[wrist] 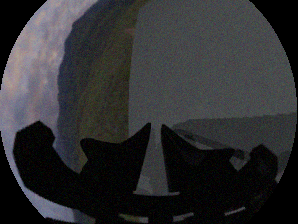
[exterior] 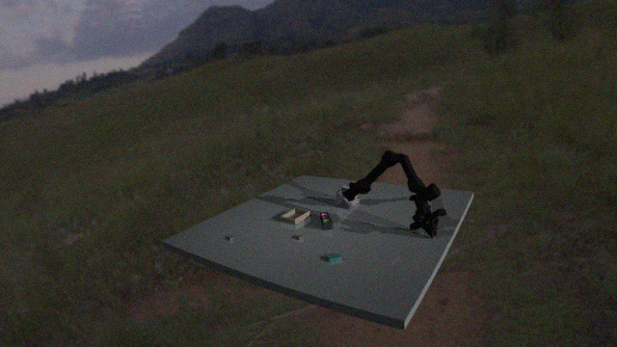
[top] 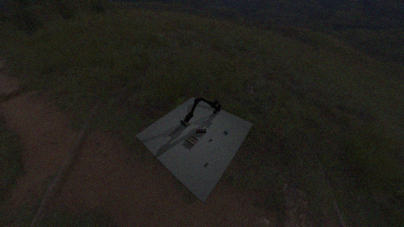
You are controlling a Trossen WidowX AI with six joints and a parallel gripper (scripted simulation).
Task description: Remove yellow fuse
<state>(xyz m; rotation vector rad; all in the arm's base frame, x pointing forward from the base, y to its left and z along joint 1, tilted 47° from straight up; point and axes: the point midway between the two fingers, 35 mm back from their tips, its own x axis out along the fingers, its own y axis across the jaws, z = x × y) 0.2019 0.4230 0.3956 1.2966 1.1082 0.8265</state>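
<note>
Now: gripper tip 53 cm to the left of the yellow fuse, 9 cm short of it and 2 cm below it. The rest, counted from my gripper tip: square tray: 75 cm to the right, 9 cm ahead, 1 cm below.
</note>
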